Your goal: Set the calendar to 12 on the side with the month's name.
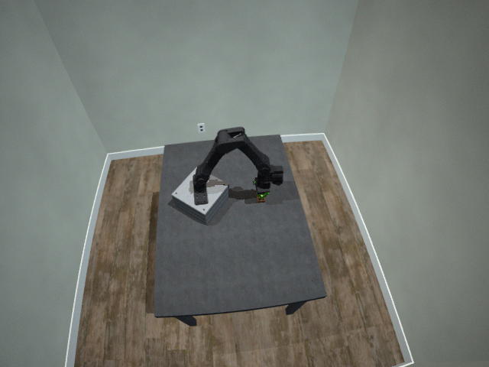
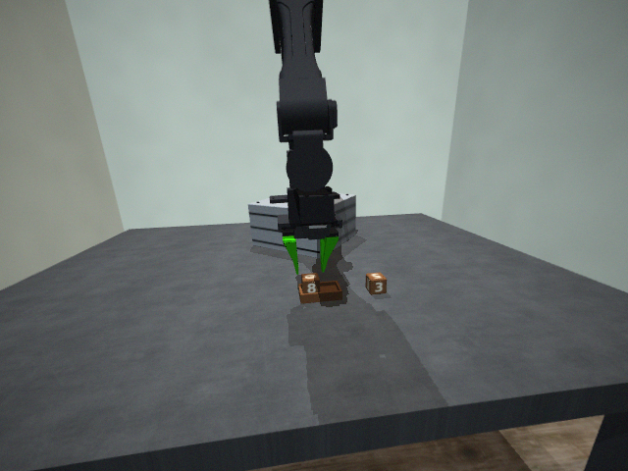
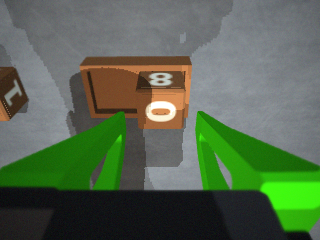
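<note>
Now: the brown tray 20 mm to the left of my hand and 50 mm below it.
</note>
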